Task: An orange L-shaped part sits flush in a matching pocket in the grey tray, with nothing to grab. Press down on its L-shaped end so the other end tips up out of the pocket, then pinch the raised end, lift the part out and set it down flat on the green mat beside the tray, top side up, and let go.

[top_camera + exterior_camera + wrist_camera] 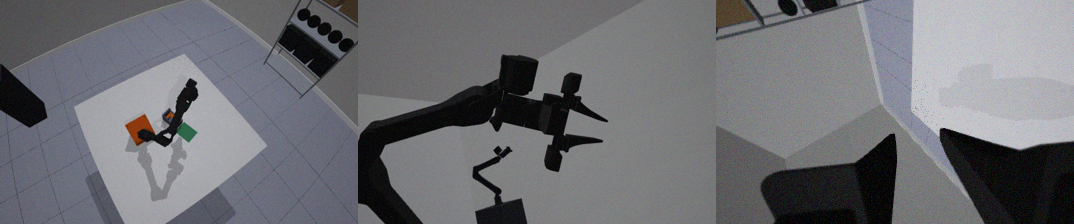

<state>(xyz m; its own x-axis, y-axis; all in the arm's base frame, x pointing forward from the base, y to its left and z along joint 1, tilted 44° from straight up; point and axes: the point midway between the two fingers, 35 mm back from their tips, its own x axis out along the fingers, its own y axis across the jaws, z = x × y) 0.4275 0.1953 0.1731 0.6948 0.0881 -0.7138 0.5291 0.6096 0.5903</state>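
The orange L-shaped part is 17 cm behind my gripper tip, 3 cm to the right of it and 29 cm below it. Also, from my gripper tip: green mat 13 cm behind, 18 cm to the right, 35 cm below.
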